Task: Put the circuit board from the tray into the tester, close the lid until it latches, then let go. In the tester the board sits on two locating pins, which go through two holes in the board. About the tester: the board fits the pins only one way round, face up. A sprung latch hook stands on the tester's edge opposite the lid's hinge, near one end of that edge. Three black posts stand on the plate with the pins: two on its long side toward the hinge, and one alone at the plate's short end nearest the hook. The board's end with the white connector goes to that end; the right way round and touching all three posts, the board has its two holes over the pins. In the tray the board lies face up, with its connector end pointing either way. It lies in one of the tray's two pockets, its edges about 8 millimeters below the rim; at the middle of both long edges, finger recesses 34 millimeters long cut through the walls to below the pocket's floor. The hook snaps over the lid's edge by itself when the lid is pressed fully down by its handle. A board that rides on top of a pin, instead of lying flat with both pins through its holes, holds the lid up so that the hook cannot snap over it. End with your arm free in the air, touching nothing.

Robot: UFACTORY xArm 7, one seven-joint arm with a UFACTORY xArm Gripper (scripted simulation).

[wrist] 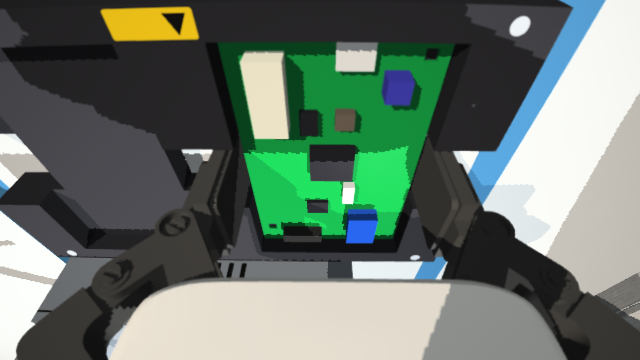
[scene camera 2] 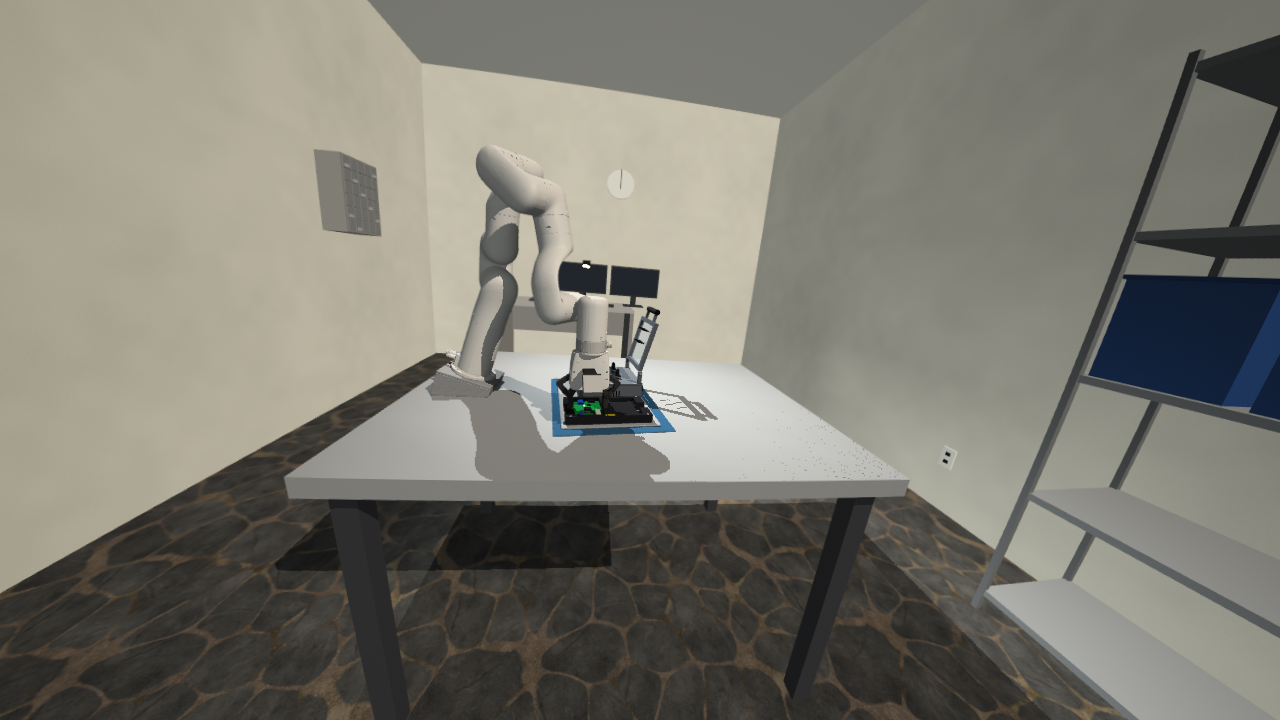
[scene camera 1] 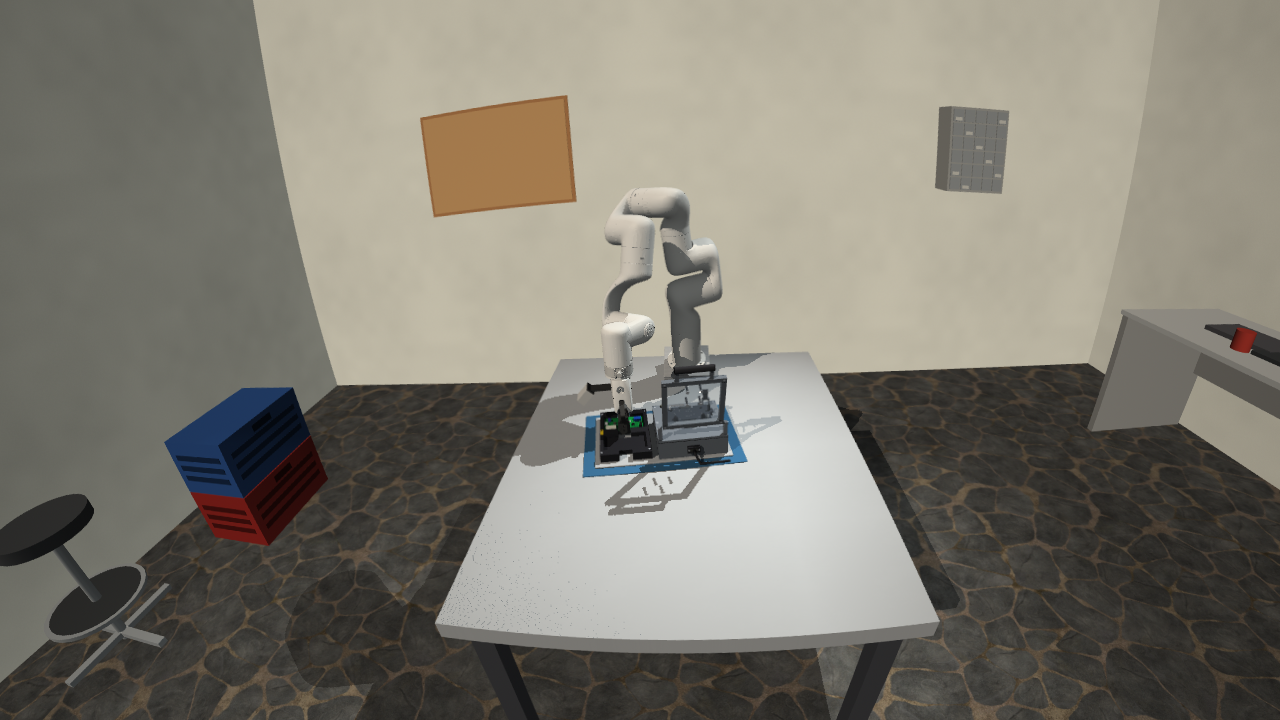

Labels:
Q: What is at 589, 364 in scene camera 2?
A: The gripper.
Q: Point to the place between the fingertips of the gripper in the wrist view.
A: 331, 157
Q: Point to a lid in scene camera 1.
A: At 689, 402

